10 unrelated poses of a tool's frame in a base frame.
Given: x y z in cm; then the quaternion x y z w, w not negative.
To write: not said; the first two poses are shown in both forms.
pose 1, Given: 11.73, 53.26, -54.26, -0.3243, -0.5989, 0.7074, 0.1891
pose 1, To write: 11.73, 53.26, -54.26, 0.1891, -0.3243, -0.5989, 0.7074
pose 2, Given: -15.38, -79.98, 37.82, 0.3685, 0.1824, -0.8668, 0.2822
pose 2, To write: -15.38, -79.98, 37.82, 0.2822, 0.3685, 0.1824, -0.8668
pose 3, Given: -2.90, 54.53, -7.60, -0.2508, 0.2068, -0.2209, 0.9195
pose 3, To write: -2.90, 54.53, -7.60, 0.9195, -0.2508, 0.2068, -0.2209
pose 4, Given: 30.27, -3.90, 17.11, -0.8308, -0.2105, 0.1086, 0.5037
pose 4, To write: 30.27, -3.90, 17.11, 0.5037, -0.8308, -0.2105, 0.1086
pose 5, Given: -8.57, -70.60, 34.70, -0.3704, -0.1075, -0.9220, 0.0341
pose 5, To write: -8.57, -70.60, 34.70, 0.0341, -0.3704, -0.1075, -0.9220
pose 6, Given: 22.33, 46.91, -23.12, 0.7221, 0.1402, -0.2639, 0.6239
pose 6, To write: 22.33, 46.91, -23.12, 0.6239, 0.7221, 0.1402, -0.2639
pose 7, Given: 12.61, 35.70, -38.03, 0.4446, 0.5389, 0.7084, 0.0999
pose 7, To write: 12.61, 35.70, -38.03, 0.0999, 0.4446, 0.5389, 0.7084
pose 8, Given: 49.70, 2.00, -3.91, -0.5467, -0.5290, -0.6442, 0.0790
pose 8, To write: 49.70, 2.00, -3.91, 0.0790, -0.5467, -0.5290, -0.6442
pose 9, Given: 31.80, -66.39, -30.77, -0.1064, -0.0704, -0.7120, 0.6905
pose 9, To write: 31.80, -66.39, -30.77, 0.6905, -0.1064, -0.0704, -0.7120
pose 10, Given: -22.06, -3.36, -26.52, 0.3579, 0.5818, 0.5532, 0.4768
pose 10, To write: -22.06, -3.36, -26.52, 0.4768, 0.3579, 0.5818, 0.5532
